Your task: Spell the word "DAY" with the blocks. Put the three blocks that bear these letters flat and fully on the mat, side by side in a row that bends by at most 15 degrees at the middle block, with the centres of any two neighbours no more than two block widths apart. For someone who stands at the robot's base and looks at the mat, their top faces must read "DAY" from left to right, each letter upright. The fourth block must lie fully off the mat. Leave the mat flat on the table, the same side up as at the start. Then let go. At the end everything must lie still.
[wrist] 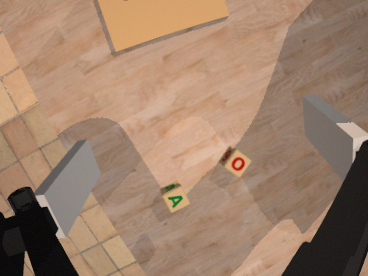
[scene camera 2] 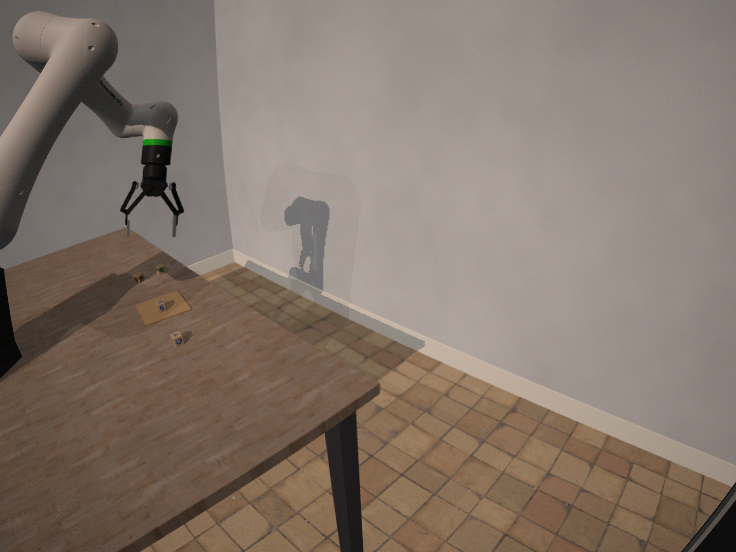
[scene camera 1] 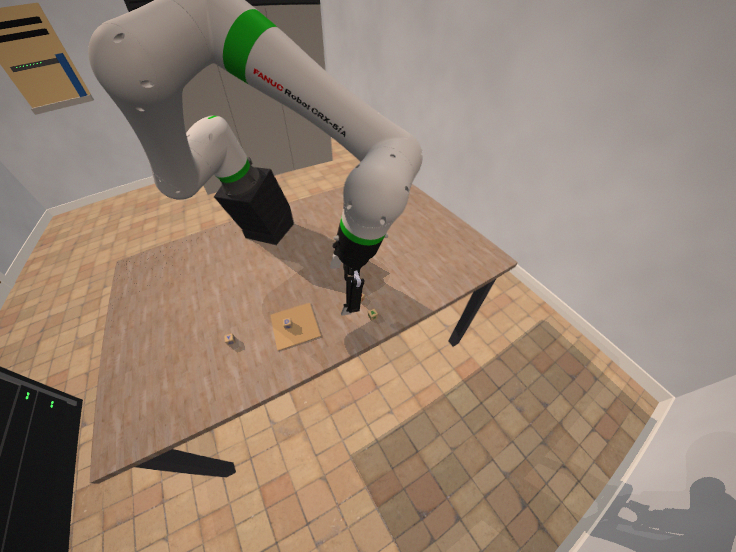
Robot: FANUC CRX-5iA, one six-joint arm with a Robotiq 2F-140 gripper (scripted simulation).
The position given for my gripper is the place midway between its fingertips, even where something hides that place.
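Scene camera 1 shows a tan mat [scene camera 1: 305, 328] and my gripper [scene camera 1: 340, 289]. In scene camera 2, my gripper [scene camera 2: 150, 236] and the tan mat [scene camera 2: 175, 304] can both be seen. The wrist view shows my gripper [wrist: 195, 137].
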